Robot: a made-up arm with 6 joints. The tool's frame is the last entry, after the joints. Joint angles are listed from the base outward. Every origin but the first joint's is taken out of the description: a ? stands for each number. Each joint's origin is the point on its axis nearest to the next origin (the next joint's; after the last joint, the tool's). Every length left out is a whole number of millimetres.
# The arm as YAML. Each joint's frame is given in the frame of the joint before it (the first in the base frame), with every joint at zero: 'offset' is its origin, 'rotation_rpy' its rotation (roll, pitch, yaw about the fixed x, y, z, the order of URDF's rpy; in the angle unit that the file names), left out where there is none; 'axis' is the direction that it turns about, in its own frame. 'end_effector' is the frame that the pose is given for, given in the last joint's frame.
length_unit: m
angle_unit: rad
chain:
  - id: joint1
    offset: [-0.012, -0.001, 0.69]
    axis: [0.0, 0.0, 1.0]
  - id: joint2
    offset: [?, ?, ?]
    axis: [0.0, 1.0, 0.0]
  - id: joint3
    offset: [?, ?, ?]
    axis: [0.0, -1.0, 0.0]
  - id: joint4
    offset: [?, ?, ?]
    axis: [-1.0, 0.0, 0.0]
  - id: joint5
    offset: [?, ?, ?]
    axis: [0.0, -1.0, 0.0]
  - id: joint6
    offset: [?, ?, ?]
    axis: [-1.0, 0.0, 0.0]
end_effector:
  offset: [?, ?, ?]
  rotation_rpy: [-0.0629, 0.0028, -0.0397]
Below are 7 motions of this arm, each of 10 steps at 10 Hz.
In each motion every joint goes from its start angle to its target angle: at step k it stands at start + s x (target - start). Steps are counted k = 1, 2, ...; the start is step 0. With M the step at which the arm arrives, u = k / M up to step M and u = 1 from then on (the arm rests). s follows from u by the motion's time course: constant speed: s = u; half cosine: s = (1 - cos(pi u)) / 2; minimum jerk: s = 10 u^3 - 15 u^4 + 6 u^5.
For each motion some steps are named. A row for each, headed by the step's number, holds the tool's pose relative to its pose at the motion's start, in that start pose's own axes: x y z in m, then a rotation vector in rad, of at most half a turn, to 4 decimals.
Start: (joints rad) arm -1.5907 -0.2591 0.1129 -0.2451 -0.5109 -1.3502
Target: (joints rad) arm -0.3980 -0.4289 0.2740 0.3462 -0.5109 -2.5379
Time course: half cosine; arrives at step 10
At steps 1, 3, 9, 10:
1: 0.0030 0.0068 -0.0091 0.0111 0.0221 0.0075
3: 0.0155 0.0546 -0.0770 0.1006 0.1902 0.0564
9: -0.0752 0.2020 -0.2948 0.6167 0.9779 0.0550
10: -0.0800 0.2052 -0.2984 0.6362 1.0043 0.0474

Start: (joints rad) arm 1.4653 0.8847 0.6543 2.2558 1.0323 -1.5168
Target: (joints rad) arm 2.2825 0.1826 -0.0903 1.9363 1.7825 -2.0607
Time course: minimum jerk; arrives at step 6
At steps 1, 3, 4, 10:
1: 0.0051 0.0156 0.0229 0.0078 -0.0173 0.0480
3: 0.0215 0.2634 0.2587 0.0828 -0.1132 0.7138
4: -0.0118 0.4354 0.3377 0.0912 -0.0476 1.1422
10: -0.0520 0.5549 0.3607 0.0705 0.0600 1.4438

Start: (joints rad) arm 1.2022 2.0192 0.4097 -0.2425 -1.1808 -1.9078
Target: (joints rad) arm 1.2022 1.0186 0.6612 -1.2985 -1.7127 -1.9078
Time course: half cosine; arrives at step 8
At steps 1, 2, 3, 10:
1: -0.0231 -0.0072 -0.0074 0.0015 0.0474 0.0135
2: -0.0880 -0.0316 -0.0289 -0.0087 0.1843 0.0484
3: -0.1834 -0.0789 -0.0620 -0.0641 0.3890 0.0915
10: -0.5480 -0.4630 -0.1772 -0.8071 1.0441 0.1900

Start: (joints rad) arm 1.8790 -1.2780 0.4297 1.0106 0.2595 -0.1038
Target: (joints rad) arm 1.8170 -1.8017 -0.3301 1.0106 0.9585 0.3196
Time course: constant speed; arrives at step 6
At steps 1, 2, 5, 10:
1: -0.0321 0.0087 0.0093 -0.0660 -0.0991 0.0357
2: -0.0664 0.0201 0.0167 -0.1274 -0.2001 0.0643
5: -0.1802 0.0699 0.0265 -0.2817 -0.5103 0.1042
10: -0.2207 0.0917 0.0253 -0.3222 -0.6143 0.1013

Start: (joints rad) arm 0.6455 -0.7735 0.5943 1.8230 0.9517 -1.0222
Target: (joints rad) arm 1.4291 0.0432 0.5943 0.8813 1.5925 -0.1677
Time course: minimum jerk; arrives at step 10
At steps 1, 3, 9, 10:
1: -0.0001 -0.0007 -0.0079 0.0068 -0.0114 0.0023
3: 0.0084 0.0037 -0.1506 0.1246 -0.2250 0.0207
9: 0.3395 0.4928 -0.5517 0.7170 -1.1512 -0.6024
10: 0.3439 0.5001 -0.5504 0.7238 -1.1547 -0.6136

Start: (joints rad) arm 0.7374 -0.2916 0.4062 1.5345 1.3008 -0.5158
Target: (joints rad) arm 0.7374 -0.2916 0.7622 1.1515 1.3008 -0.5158
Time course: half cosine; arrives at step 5
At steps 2, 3, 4, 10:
2: -0.0285 -0.0429 0.0420 -0.0787 -0.0845 -0.1388
3: -0.0549 -0.0742 0.0809 -0.1476 -0.1719 -0.2559
4: -0.0765 -0.0949 0.1127 -0.2019 -0.2505 -0.3452
10: -0.0848 -0.1017 0.1248 -0.2222 -0.2823 -0.3779

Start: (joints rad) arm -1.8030 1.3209 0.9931 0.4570 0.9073 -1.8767
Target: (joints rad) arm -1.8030 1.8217 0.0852 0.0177 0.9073 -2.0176
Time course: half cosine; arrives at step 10
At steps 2, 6, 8, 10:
2: -0.0572 -0.0794 -0.0228 0.0857 -0.0249 -0.1182
6: -0.5160 -0.3257 -0.1977 0.4903 -0.2661 -0.8338
8: -0.7326 -0.2990 -0.2766 0.6021 -0.4179 -1.1644
10: -0.8074 -0.2680 -0.3033 0.6306 -0.4814 -1.2918

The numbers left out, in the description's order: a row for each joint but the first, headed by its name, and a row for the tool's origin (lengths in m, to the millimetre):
joint2: 0.022 -0.02 0.0
joint3: -0.015 0.0 0.468
joint4: 0.513 0.0 -0.003
joint5: 0.0 -0.207 -0.024
joint6: 0.003 0.0 -0.024
tool: 0.0 0.027 0.027

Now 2 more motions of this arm.
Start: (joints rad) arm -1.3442 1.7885 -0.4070 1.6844 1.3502 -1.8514
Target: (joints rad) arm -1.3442 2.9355 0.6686 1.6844 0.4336 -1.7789
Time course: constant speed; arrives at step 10
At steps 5, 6, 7, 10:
5: 0.0640 -0.2506 0.0775 0.0019 -0.0749 -0.4483
6: 0.0792 -0.3043 0.0752 0.0017 -0.0861 -0.5385
7: 0.0948 -0.3576 0.0667 0.0014 -0.0961 -0.6290
10: 0.1417 -0.5086 0.0055 -0.0008 -0.1188 -0.9014

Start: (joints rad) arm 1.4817 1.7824 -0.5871 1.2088 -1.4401 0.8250
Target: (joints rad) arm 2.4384 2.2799 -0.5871 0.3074 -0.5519 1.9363
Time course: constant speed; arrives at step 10
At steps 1, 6, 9, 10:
1: 0.0026 -0.0020 0.0194 -0.1233 -0.0301 0.0119
6: 0.0660 0.0261 0.0776 -0.5480 -0.1664 0.0670
9: 0.1173 0.0774 0.0743 -0.6623 -0.1762 0.0552
10: 0.1321 0.0999 0.0678 -0.6848 -0.1550 0.0437

